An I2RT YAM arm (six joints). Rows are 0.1 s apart.
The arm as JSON. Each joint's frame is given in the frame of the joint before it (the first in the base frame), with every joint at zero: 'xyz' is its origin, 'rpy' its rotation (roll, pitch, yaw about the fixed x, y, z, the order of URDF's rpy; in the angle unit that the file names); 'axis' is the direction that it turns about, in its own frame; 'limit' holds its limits. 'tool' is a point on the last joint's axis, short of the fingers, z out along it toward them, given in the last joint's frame.
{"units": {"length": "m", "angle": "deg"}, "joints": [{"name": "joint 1", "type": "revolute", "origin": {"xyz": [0.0, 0.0, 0.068], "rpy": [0.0, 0.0, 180.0]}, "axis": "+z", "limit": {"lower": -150.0, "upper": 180.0}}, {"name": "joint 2", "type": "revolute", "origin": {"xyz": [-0.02, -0.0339, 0.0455], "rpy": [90.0, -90.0, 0.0]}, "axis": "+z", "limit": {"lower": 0.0, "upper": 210.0}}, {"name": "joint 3", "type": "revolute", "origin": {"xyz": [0.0, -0.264, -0.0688], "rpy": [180.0, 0.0, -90.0]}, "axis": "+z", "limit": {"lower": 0.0, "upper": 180.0}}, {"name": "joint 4", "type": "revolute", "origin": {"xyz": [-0.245, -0.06, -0.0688], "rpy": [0.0, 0.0, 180.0]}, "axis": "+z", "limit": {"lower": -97.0, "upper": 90.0}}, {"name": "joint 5", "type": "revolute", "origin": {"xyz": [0.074, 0.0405, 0.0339], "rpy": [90.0, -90.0, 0.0]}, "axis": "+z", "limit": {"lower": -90.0, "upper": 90.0}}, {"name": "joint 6", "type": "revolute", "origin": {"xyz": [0.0, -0.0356, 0.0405], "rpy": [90.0, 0.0, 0.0]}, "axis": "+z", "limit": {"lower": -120.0, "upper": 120.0}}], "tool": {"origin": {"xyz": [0.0, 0.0, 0.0], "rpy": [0.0, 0.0, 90.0]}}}
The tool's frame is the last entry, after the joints.
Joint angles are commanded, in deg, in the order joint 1, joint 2, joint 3, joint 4, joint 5, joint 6. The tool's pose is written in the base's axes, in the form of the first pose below.
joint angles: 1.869 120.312 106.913 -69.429 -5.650 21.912
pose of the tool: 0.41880, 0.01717, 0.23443, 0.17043, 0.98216, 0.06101, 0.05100
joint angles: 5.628 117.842 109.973 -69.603 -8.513 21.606
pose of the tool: 0.41536, 0.04623, 0.26622, 0.12975, 0.98279, 0.09732, 0.08838
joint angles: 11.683 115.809 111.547 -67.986 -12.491 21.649
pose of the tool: 0.40668, 0.09196, 0.28921, 0.06859, 0.97991, 0.14696, 0.11611
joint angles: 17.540 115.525 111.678 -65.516 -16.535 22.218
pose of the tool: 0.39775, 0.13634, 0.29397, 0.01400, 0.97384, 0.19331, 0.11859
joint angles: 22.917 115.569 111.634 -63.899 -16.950 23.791
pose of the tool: 0.38580, 0.17437, 0.29462, -0.02093, 0.97082, 0.20815, 0.11722
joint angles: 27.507 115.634 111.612 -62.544 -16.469 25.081
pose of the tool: 0.37302, 0.20562, 0.29496, -0.04959, 0.96823, 0.21476, 0.11807
